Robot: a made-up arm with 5 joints.
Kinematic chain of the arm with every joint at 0, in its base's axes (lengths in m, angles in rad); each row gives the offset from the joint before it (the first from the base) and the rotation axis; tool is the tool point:
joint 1: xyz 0 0 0.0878 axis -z
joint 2: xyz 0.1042 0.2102 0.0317 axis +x
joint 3: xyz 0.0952 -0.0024 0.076 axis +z
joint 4: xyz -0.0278 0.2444 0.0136 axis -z
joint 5: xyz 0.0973 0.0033 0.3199 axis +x
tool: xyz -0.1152 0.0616 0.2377
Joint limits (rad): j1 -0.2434..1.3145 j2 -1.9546..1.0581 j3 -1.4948..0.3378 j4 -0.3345..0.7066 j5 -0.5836..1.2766
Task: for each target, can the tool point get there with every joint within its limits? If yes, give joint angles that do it. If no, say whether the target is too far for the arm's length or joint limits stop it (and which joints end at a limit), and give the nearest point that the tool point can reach.
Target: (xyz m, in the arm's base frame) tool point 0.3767 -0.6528 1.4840
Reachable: no: too far | nearest point 0.3150 -0.3948 0.7950 | short by 0.738 m
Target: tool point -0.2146 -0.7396 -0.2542
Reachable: no: joint limits stop it (at a limit: joint 1, joint 2, joint 3, joint 4, joint 5) | nearest point -0.1522 -0.6617 0.3564 | short by 0.619 m
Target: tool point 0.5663 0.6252 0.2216
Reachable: yes | joints 0.5446 -1.1481 -0.4934 0.4874 0.9006
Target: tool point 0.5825 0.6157 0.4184
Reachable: yes | joints 0.4891 -0.8013 -0.5126 0.5752 0.5558
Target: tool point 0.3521 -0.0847 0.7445
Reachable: yes | joints 0.2392 0.4937 -1.1738 -0.0616 0.4682
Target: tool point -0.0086 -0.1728 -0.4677
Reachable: no: joint limits stop it (at a limit: joint 1, joint 2, joint 5) | nearest point 0.6072 -0.0232 -0.4937 | short by 0.634 m
